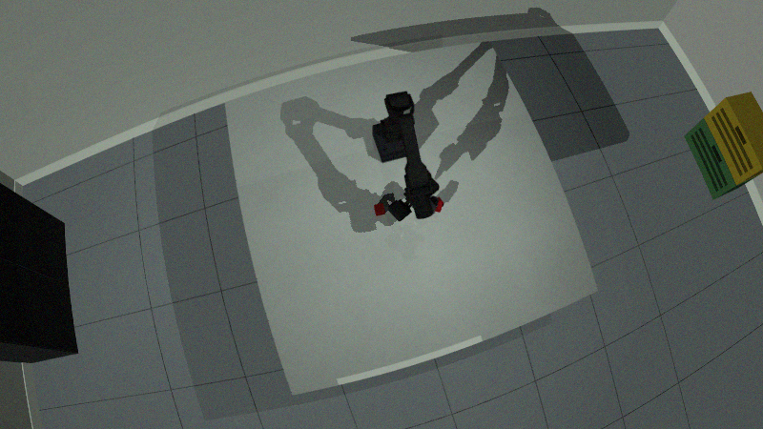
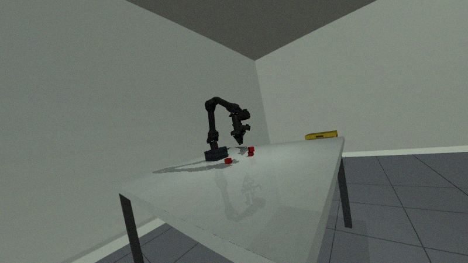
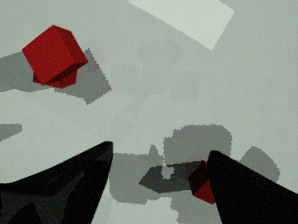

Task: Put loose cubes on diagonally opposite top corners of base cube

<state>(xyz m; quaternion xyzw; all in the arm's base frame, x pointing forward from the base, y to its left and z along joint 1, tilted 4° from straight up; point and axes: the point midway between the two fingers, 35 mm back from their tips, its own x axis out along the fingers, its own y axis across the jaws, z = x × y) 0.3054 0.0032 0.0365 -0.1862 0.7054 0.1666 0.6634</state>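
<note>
Right now my gripper tip is 10 cm to the right of the red cube and 6 cm above it.
</note>
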